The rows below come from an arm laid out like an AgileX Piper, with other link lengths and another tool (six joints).
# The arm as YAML. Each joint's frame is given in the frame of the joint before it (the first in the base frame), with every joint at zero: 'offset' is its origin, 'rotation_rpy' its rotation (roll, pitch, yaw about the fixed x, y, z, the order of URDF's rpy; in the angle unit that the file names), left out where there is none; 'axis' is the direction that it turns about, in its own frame. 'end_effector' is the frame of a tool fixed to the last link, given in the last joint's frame.
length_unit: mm
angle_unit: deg
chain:
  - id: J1
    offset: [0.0, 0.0, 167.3]
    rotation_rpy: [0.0, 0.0, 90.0]
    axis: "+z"
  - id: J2
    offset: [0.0, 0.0, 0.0]
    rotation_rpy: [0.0, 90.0, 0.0]
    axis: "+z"
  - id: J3
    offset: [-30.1, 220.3, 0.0]
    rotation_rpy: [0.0, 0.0, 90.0]
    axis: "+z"
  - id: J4
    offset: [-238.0, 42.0, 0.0]
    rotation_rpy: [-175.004, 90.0, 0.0]
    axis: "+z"
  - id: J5
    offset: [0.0, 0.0, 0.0]
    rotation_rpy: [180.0, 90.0, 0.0]
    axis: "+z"
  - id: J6
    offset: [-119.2, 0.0, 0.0]
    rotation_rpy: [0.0, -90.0, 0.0]
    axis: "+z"
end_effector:
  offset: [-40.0, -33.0, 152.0]
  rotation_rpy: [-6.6, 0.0, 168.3]
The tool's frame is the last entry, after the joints.
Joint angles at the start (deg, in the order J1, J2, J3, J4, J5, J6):
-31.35, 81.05, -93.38, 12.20, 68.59, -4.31
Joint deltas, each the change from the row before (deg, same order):
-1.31, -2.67, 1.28, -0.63, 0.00, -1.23
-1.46, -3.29, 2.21, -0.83, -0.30, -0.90
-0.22, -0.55, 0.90, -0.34, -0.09, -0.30
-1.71, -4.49, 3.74, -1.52, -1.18, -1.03
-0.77, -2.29, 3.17, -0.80, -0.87, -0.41
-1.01, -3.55, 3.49, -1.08, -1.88, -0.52
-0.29, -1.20, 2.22, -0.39, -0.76, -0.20
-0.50, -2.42, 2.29, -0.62, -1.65, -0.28
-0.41, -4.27, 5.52, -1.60, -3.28, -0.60
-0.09, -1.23, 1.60, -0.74, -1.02, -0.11
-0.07, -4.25, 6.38, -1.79, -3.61, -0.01
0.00, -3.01, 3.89, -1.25, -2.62, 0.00
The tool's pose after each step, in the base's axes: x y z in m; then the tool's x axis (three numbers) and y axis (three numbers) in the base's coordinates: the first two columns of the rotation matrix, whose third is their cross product. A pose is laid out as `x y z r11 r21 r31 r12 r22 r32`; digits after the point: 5 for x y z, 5 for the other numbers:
0.30884 -0.18534 0.25725 -0.27352 -0.96184 0.00750 -0.78821 0.21966 -0.57487
0.29447 -0.19201 0.26418 -0.29251 -0.95552 0.03780 -0.77845 0.21497 -0.58975
0.29081 -0.19328 0.26193 -0.29433 -0.95463 0.04524 -0.78270 0.21361 -0.58460
0.27187 -0.20207 0.26768 -0.32243 -0.94230 0.09001 -0.77131 0.20641 -0.60207
0.26112 -0.20479 0.26246 -0.33566 -0.93593 0.10661 -0.77401 0.20953 -0.59750
0.24943 -0.21017 0.26499 -0.35734 -0.92371 0.13811 -0.76119 0.20234 -0.61616
0.24428 -0.21079 0.25895 -0.36194 -0.92088 0.14486 -0.76514 0.20470 -0.61046
0.23851 -0.21391 0.26193 -0.37531 -0.91196 0.16573 -0.75245 0.19535 -0.62901
0.22744 -0.21804 0.25775 -0.38905 -0.89781 0.20634 -0.74512 0.17496 -0.64358
0.22379 -0.22007 0.25670 -0.39387 -0.89197 0.22196 -0.74395 0.16754 -0.64689
0.21346 -0.22235 0.24617 -0.40530 -0.87763 0.25592 -0.74101 0.15144 -0.65419
0.20778 -0.22443 0.24315 -0.41361 -0.86551 0.28253 -0.73329 0.13275 -0.66683

